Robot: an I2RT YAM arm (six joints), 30 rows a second.
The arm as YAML. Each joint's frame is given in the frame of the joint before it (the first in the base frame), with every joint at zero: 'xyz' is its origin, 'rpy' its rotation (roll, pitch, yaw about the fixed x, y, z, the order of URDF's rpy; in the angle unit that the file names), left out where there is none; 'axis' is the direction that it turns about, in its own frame. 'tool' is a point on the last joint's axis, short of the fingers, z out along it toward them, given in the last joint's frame.
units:
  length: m
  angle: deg
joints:
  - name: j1
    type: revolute
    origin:
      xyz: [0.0, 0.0, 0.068]
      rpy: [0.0, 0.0, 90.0]
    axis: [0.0, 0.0, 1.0]
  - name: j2
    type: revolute
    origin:
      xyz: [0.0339, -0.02, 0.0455]
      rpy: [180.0, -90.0, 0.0]
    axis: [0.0, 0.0, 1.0]
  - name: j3
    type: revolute
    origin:
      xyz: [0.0, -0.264, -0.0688]
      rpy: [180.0, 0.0, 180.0]
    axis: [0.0, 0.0, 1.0]
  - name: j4
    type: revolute
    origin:
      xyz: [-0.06, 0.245, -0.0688]
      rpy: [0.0, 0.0, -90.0]
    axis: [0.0, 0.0, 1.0]
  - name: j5
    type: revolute
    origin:
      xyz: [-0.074, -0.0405, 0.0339]
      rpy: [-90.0, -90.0, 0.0]
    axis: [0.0, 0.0, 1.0]
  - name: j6
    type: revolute
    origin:
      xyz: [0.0, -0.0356, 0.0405]
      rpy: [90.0, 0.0, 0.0]
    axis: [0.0, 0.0, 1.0]
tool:
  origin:
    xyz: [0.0, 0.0, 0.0]
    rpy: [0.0, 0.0, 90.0]
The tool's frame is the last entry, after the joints.
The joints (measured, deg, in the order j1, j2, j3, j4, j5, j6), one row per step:
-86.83 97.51 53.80 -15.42 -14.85 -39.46
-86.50 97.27 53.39 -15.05 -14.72 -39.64
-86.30 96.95 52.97 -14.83 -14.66 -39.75
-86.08 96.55 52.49 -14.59 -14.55 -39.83
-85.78 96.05 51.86 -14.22 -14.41 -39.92
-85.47 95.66 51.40 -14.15 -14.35 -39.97
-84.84 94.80 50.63 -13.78 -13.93 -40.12
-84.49 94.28 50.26 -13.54 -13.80 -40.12
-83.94 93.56 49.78 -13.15 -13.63 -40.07
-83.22 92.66 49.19 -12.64 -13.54 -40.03
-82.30 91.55 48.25 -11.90 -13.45 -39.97
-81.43 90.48 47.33 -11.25 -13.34 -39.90
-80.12 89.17 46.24 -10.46 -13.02 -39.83
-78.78 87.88 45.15 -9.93 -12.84 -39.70
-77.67 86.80 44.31 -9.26 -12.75 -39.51
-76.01 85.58 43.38 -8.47 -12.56 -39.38
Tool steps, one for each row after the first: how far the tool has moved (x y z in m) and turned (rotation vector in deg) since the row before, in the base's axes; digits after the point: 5 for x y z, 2 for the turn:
0.00174 0.00129 -0.00033 -0.26 0.19 0.41
0.00101 0.00158 -0.00009 -0.15 0.10 0.26
0.00106 0.00185 0.00005 -0.19 0.12 0.23
0.00145 0.00234 -0.00002 -0.27 0.15 0.30
0.00155 0.00211 -0.00009 -0.02 0.08 0.32
0.00298 0.00333 0.00111 -0.53 0.39 0.53
0.00171 0.00164 0.00114 -0.40 0.07 0.28
0.00272 0.00213 0.00177 -0.63 0.05 0.42
0.00360 0.00268 0.00225 -0.81 -0.04 0.64
0.00445 0.00404 0.00180 -0.89 -0.07 0.82
0.00405 0.00410 0.00152 -0.78 -0.06 0.75
0.00598 0.00520 0.00192 -1.02 0.06 1.07
0.00593 0.00576 0.00143 -0.70 -0.06 1.13
0.00489 0.00433 0.00174 -0.84 -0.22 0.91
0.00731 0.00542 0.00201 -1.04 -0.17 1.44

